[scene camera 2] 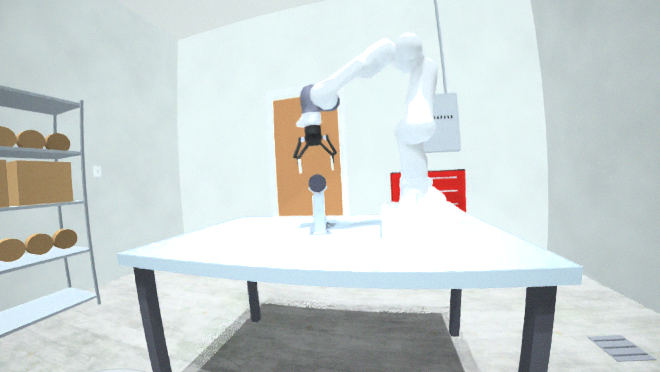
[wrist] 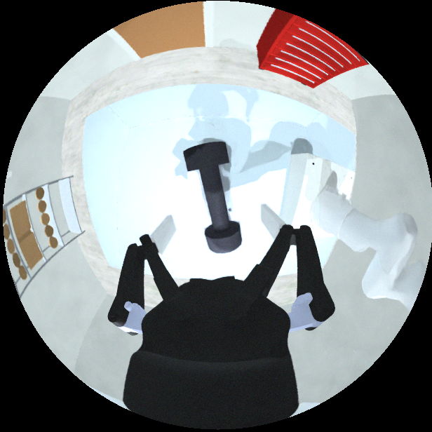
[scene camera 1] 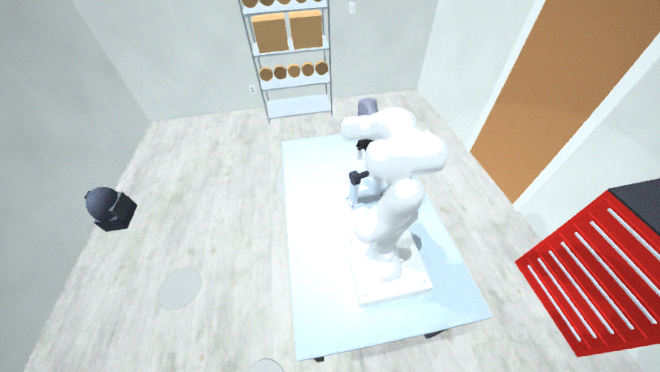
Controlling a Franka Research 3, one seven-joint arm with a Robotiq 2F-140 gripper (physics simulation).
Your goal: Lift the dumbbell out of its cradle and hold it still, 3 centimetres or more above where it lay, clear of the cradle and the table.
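Note:
The dark grey dumbbell (scene camera 1: 355,177) (scene camera 2: 317,183) (wrist: 215,195) rests across the top of its white cradle (scene camera 1: 354,195) (scene camera 2: 319,212), which stands on the table. In the wrist view its handle runs lengthwise between the two spread fingers, one round head nearer the gripper and one farther off. My gripper (scene camera 2: 316,170) (wrist: 216,217) is open and empty. In scene camera 2 its fingertips hang a little above the near head, one to each side. The arm hides part of the gripper and dumbbell in scene camera 1.
The white table (scene camera 1: 320,320) (scene camera 2: 350,277) carries the arm's base block (scene camera 1: 395,295) to the cradle's side. A metal shelf rack (scene camera 1: 261,85) (scene camera 2: 86,200) stands beyond the table. A red cabinet (scene camera 1: 575,270) (scene camera 2: 452,187) (wrist: 280,37) stands off to another side.

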